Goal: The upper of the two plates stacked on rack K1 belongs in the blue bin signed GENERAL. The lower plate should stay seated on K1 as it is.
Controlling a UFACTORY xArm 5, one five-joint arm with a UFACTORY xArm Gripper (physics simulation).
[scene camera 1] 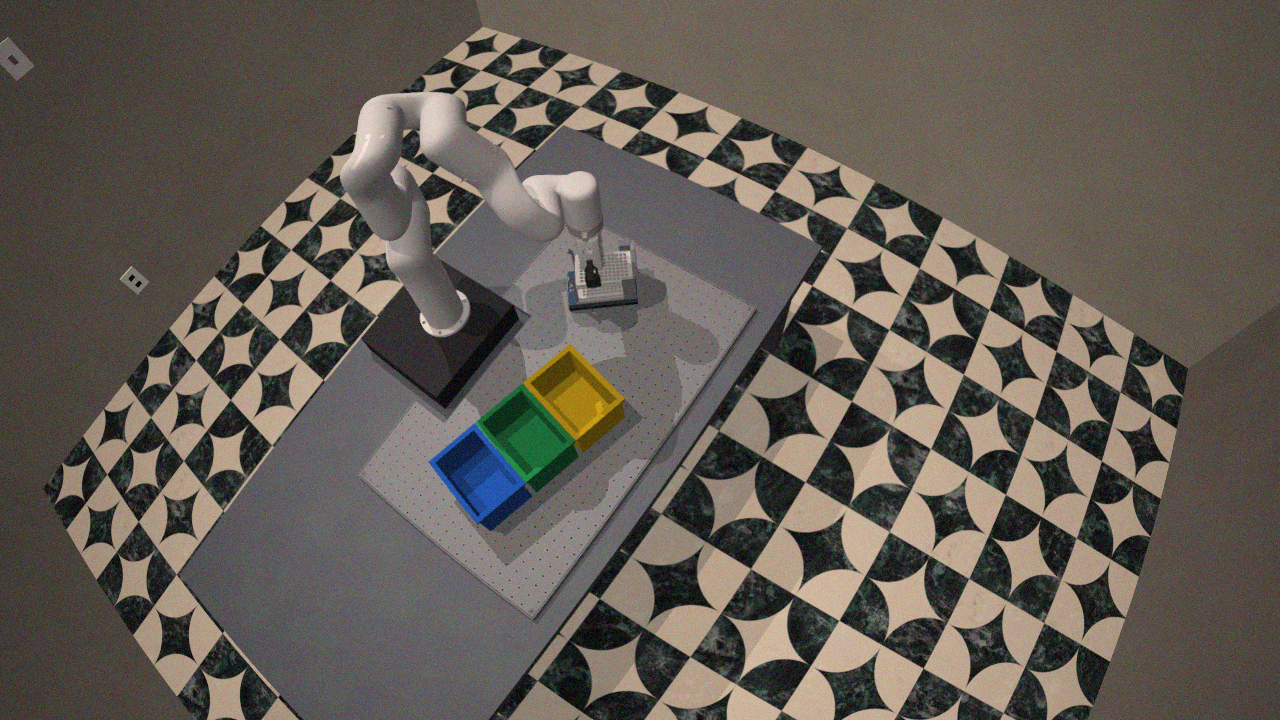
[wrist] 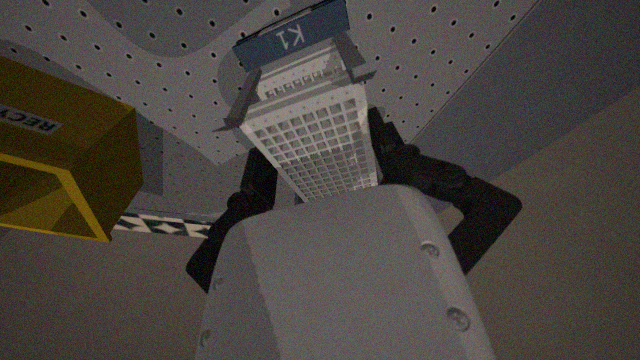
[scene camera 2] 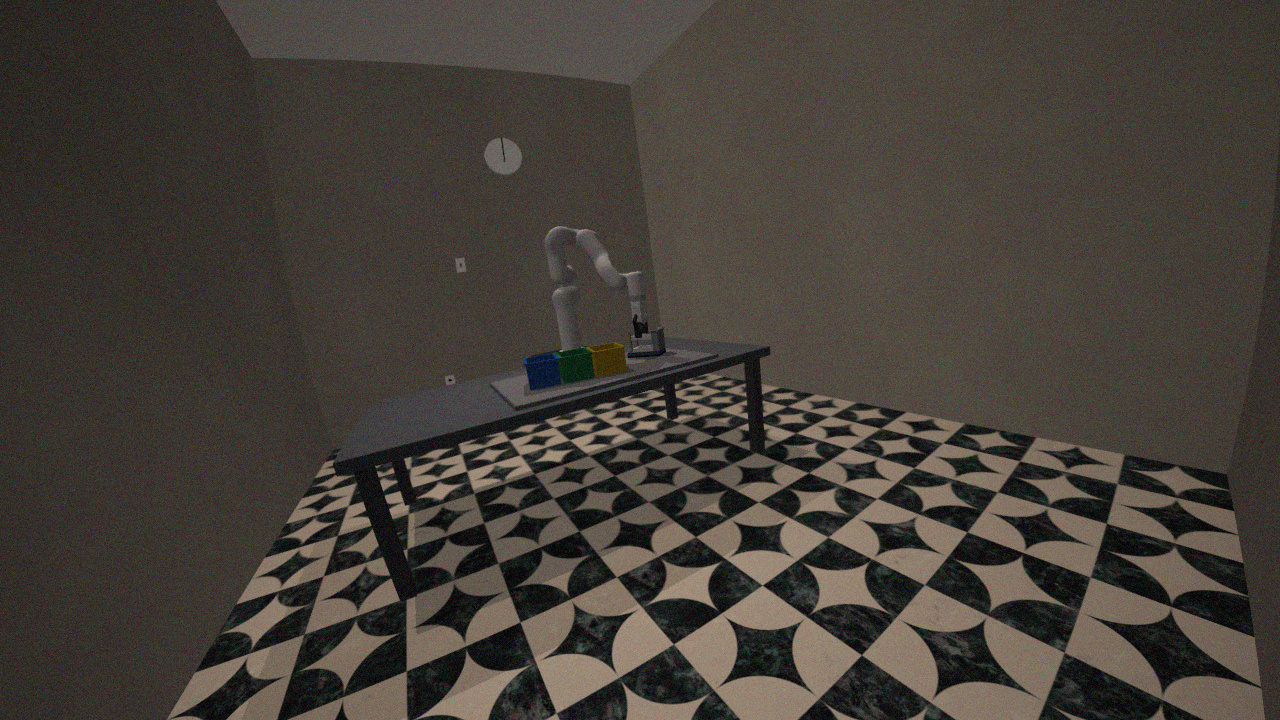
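Seen in the pictures: gripper, fingertip midpoint: (scene camera 1: 593, 269) (wrist: 315, 143) (scene camera 2: 642, 336); arm's base at its link origin: (scene camera 1: 445, 313).
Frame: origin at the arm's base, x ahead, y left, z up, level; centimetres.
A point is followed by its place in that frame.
My gripper (scene camera 1: 591, 273) {y 24.9, x 25.9, z 3.9 cm} (scene camera 2: 639, 325) {y 24.9, x 25.9, z 3.9 cm} (wrist: 315, 143) {y 24.9, x 25.9, z 3.9 cm} is shut on the upper plate, its black fingers along the two long sides. The upper plate (scene camera 1: 615, 266) {y 27.9, x 29.8, z 4.0 cm} (wrist: 320, 145) {y 25.4, x 26.0, z 3.8 cm} is white with a grid of square wells and is held above the lower plate, near the tops of the rack's guides. The lower plate (wrist: 299, 80) {y 23.1, x 24.0, z -2.3 cm} sits in rack K1 (scene camera 1: 617, 302) {y 23.9, x 32.2, z -3.7 cm} (scene camera 2: 646, 354) {y 22.7, x 30.8, z -4.0 cm} (wrist: 292, 41) {y 21.9, x 21.4, z -2.9 cm}; its front part shows under the upper one in the wrist view and the rest is hidden. The blue bin (scene camera 1: 505, 508) {y -29.1, x 39.5, z -0.3 cm} (scene camera 2: 542, 371) {y -29.3, x 39.5, z 1.0 cm} is at the far end of the bin row; its sign is not readable.
The green bin (scene camera 1: 553, 467) {y -16.6, x 43.1, z 0.0 cm} (scene camera 2: 575, 365) {y -17.3, x 42.9, z 1.0 cm} stands between the blue bin and the yellow bin (scene camera 1: 601, 425) {y -4.1, x 46.7, z 0.5 cm} (scene camera 2: 608, 360) {y -5.0, x 46.4, z 0.6 cm} (wrist: 107, 165) {y 4.8, x 36.8, z 0.6 cm}. The yellow bin is nearest the rack. Bins and rack stand on a perforated board (scene camera 1: 537, 573) {y -36.6, x 51.3, z -5.1 cm} on the grey table (scene camera 1: 295, 555) {y -68.0, x 1.0, z -6.4 cm}. Grey guides (wrist: 245, 97) {y 19.5, x 24.1, z 2.9 cm} rise beside the plates.
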